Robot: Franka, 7 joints.
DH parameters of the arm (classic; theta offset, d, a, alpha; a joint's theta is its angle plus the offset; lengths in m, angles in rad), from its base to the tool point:
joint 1: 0 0.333 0 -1.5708
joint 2: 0 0 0 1.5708
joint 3: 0 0.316 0.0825 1.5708
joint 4: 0 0 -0.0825 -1.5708
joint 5: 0 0.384 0 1.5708
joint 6: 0 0 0.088 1.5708
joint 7: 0 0.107 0 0
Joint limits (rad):
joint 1: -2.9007..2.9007
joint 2: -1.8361..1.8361
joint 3: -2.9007..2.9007
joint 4: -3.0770..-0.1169
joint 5: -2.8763..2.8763
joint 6: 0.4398..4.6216
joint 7: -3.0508..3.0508
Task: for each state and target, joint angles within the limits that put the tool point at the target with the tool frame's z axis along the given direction. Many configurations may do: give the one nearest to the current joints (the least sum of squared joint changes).
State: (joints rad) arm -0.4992 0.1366 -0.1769 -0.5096 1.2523 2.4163 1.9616
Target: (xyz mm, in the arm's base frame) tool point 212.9 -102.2 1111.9 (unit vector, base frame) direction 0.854 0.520 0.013
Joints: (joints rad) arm -0.4738 -0.1180 -0.2691 -0.6113 1.3129 1.6892 1.9616
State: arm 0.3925 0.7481 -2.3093 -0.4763 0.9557 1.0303 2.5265
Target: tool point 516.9 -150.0 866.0 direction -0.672 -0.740 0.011
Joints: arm 0.0475 1.0401 -2.6763 -0.3498 0.5217 1.2174 2.5265
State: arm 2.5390 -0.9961 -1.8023 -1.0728 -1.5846 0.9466 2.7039
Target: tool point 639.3 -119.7 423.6 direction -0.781 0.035 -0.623
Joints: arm 2.6231 -1.1845 -1.7420 -0.5528 -1.0595 0.4398 2.7039
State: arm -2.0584 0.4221 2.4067 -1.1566 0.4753 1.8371 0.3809
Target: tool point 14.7 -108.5 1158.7 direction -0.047 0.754 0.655
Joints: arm -2.2494 0.6127 2.9007 -0.8379 1.1630 2.2846 0.3809
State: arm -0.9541 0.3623 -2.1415 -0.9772 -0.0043 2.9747 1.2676
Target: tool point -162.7 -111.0 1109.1 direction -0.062 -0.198 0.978
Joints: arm -0.8450 0.0301 -1.9823 -0.7087 -0.2582 3.7321 1.2676
